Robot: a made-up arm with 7 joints. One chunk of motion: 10 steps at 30 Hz.
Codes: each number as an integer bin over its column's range. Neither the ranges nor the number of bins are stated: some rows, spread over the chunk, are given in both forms.
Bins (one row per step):
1: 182 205 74 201 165 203 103
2: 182 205 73 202 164 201 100
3: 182 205 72 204 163 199 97
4: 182 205 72 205 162 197 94
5: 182 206 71 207 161 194 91
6: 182 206 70 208 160 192 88
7: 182 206 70 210 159 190 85
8: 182 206 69 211 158 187 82
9: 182 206 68 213 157 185 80
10: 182 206 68 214 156 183 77
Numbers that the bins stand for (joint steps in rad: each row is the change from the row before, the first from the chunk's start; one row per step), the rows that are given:
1: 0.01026 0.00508 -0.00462 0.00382 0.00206 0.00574 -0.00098
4: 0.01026 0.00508 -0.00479 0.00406 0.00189 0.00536 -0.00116
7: 0.01026 0.00516 -0.00496 0.00435 0.00173 0.00492 -0.00133
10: 0.01026 0.00516 -0.00513 0.00459 0.00156 0.00448 -0.00149
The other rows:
2: 0.01026 0.00508 -0.00470 0.00388 0.00200 0.00561 -0.00104
3: 0.01026 0.00508 -0.00479 0.00400 0.00195 0.00549 -0.00110
5: 0.01026 0.00516 -0.00487 0.00418 0.00184 0.00517 -0.00122
6: 0.01026 0.00516 -0.00496 0.00424 0.00178 0.00505 -0.00127
8: 0.01026 0.00516 -0.00505 0.00441 0.00167 0.00473 -0.00139
9: 0.01026 0.00516 -0.00513 0.00453 0.00162 0.00461 -0.00143

